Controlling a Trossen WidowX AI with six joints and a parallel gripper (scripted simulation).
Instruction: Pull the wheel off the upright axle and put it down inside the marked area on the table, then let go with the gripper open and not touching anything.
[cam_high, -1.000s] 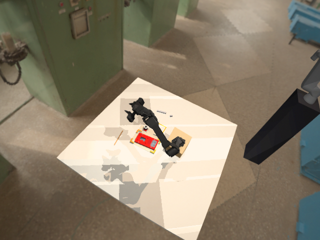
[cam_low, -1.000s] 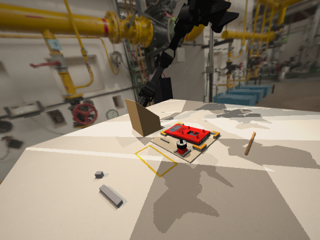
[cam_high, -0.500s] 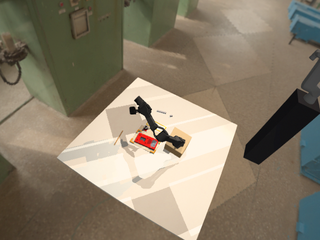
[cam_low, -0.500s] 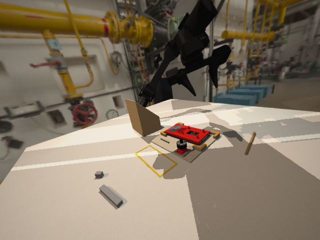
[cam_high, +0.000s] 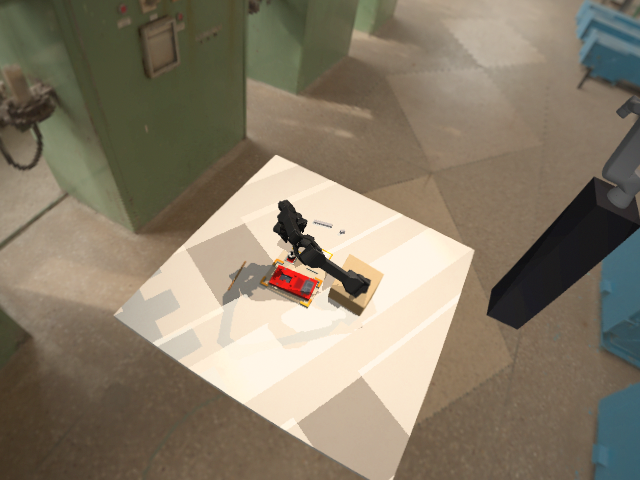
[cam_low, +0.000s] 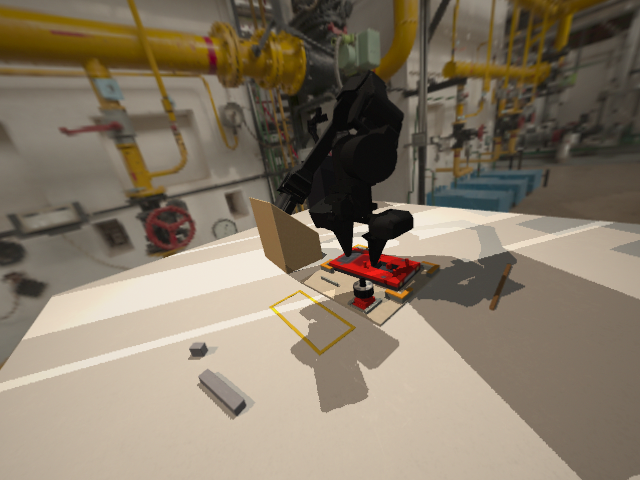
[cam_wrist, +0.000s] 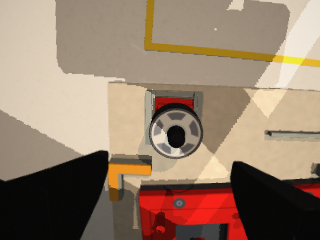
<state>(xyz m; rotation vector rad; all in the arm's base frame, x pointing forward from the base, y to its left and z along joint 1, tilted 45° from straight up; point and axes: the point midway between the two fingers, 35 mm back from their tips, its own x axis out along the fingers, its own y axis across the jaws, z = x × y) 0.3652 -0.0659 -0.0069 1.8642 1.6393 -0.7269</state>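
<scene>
The black wheel lies 7 cm below my gripper tip and 1 cm behind it. The rest, counted from my gripper tip: wooden stick (22 cm to the left, 17 cm ahead, 10 cm below).
</scene>
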